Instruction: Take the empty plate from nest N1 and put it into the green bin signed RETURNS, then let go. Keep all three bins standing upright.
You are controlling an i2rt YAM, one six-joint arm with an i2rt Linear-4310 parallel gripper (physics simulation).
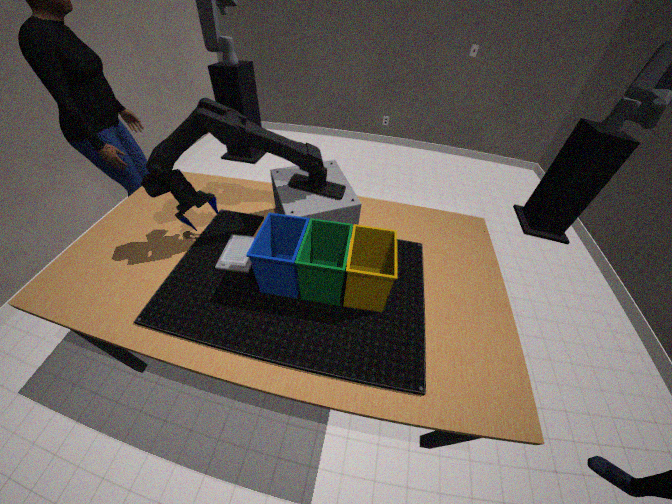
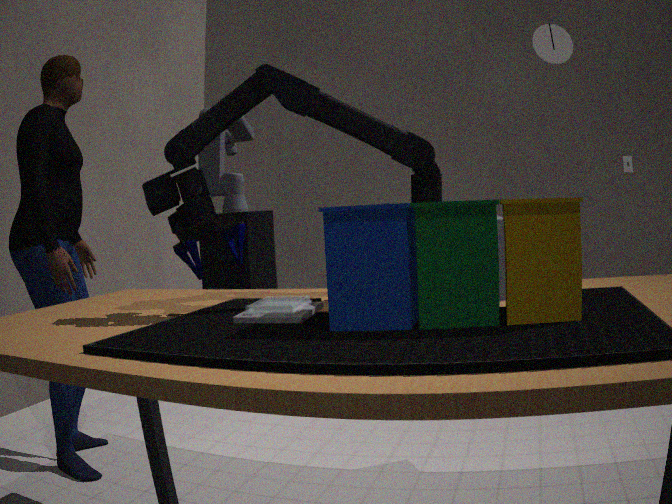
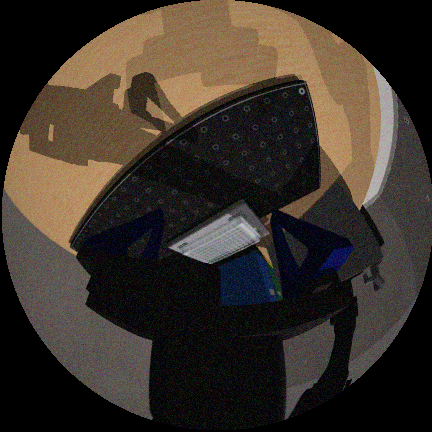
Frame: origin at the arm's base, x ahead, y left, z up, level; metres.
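Seen in the pictures: gripper, fingertip midpoint: (image 1: 207, 222) (image 2: 221, 272) (image 3: 216, 214); arm's base at its link origin: (image 1: 317, 187) (image 3: 340, 277).
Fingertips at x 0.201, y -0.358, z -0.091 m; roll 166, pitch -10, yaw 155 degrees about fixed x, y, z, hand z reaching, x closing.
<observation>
Pixels of each thing's top centre, then the offset from my fingertips to it. Level surfaces: height alone.
- green bin at its top centre: (image 2: 458, 201) (image 1: 326, 241) dx +0.072, dy +0.471, dz +0.107 m
- blue bin at its top centre: (image 2: 375, 205) (image 1: 280, 235) (image 3: 248, 322) dx +0.085, dy +0.340, dz +0.107 m
- yellow bin at its top centre: (image 2: 538, 199) (image 1: 373, 248) dx +0.059, dy +0.603, dz +0.107 m
- black mat at its surface level: dz -0.073 m
- wooden table at its surface level: dz -0.086 m
A pale, flat plate (image 1: 238, 247) (image 2: 282, 305) (image 3: 227, 239) lies on a low light nest at the left of the bins; the label N1 is not readable. The green bin (image 1: 323, 284) (image 2: 457, 265) stands upright between the blue bin (image 1: 277, 277) (image 2: 369, 265) (image 3: 242, 281) and the yellow bin (image 1: 368, 291) (image 2: 542, 263), both upright. The RETURNS sign does not show. My gripper (image 1: 206, 221) (image 2: 220, 270) (image 3: 216, 214) is open and empty, in the air to the left of the plate and above it, with fingers tilted.
The bins and nest stand on a black mat (image 1: 271, 336) (image 2: 325, 355) (image 3: 240, 135) on a wooden table (image 1: 461, 325) (image 2: 379, 384). The blue bin is close beside the nest. My arm's grey base box (image 1: 314, 207) is behind the bins. A person (image 1: 81, 92) (image 2: 49, 184) stands beyond the table's left side.
</observation>
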